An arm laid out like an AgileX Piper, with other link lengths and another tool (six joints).
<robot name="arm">
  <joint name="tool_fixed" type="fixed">
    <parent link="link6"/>
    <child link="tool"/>
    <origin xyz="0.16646 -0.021 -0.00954" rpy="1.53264 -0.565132 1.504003"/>
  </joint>
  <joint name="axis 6" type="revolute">
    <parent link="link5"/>
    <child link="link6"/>
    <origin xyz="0.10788 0 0.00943" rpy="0 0 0"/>
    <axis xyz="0.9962 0 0.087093"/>
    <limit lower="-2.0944" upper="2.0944"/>
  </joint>
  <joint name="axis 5" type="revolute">
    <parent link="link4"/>
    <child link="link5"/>
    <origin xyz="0 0 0" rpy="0 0 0"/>
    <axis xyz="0 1 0"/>
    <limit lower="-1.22" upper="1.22"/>
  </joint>
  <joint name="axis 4" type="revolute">
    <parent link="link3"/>
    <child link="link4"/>
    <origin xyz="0.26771 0 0.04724" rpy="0 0 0"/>
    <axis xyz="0.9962 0 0.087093"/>
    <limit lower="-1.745" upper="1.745"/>
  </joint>
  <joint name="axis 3" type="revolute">
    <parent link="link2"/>
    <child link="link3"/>
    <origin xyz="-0.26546 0 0.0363" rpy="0 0 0"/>
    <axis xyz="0 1 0"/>
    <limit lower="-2.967" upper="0"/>
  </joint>
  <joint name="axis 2" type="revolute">
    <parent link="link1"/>
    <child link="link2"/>
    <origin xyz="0 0 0" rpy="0 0 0"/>
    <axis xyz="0 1 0"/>
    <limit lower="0" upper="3.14"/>
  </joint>
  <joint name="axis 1" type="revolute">
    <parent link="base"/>
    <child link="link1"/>
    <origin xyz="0 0 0.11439" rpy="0 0 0"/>
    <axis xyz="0 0 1"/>
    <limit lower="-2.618" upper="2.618"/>
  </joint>
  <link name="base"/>
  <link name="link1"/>
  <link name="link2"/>
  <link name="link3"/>
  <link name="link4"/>
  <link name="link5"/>
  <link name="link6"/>
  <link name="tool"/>
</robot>
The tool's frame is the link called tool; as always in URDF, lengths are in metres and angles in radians.
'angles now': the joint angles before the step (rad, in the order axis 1, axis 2, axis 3, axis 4, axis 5, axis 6). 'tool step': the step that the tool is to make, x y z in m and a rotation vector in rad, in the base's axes. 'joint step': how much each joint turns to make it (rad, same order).
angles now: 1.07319 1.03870 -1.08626 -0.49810 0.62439 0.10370
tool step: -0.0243 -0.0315 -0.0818 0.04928 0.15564 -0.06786
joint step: -0.00028 -0.14429 0.29899 -0.03458 -0.06982 0.22944
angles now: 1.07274 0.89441 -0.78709 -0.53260 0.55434 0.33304
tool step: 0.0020 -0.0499 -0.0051 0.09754 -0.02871 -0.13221
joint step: -0.00206 -0.19210 0.16807 -0.21491 0.01730 0.28029
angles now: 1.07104 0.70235 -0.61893 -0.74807 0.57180 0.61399
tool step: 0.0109 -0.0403 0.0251 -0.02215 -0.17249 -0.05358
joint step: -0.00064 -0.14778 0.08055 -0.20563 0.03768 0.05028
